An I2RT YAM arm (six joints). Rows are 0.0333 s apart.
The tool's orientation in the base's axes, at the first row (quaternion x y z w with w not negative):
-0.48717 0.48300 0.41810 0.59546
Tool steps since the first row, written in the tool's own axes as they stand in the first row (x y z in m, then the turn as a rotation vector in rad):
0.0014 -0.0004 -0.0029 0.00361 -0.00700 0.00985
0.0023 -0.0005 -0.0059 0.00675 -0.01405 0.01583
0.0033 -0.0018 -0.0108 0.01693 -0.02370 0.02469
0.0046 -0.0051 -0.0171 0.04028 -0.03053 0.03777
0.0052 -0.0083 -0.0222 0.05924 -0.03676 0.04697
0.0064 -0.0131 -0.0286 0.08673 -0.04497 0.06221
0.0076 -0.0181 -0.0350 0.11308 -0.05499 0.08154
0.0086 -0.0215 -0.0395 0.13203 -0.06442 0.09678
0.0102 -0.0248 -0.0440 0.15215 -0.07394 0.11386
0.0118 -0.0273 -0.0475 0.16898 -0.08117 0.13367
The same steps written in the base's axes. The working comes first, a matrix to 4 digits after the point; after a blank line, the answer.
The tool's axes in the first row as the columns of a matrix, in the base's axes (used below as rounded here):
0.1838 -0.9685 0.1678
0.0273 0.1757 0.9841
-0.9826 -0.1763 0.0588

0.0002 -0.0029 -0.0015 0.00910 0.00856 -0.00173
-0.0001 -0.0058 -0.0025 0.01750 0.01329 -0.00322
0.0005 -0.0109 -0.0036 0.03021 0.02060 -0.01101
0.0029 -0.0176 -0.0046 0.04331 0.03290 -0.03198
0.0053 -0.0232 -0.0050 0.05437 0.04138 -0.04897
0.0091 -0.0303 -0.0057 0.06993 0.05569 -0.07363
0.0131 -0.0374 -0.0063 0.08772 0.07367 -0.09662
0.0158 -0.0424 -0.0070 0.10290 0.08753 -0.11268
0.0185 -0.0474 -0.0082 0.11868 0.10321 -0.12977
0.0206 -0.0512 -0.0096 0.13210 0.12190 -0.14387

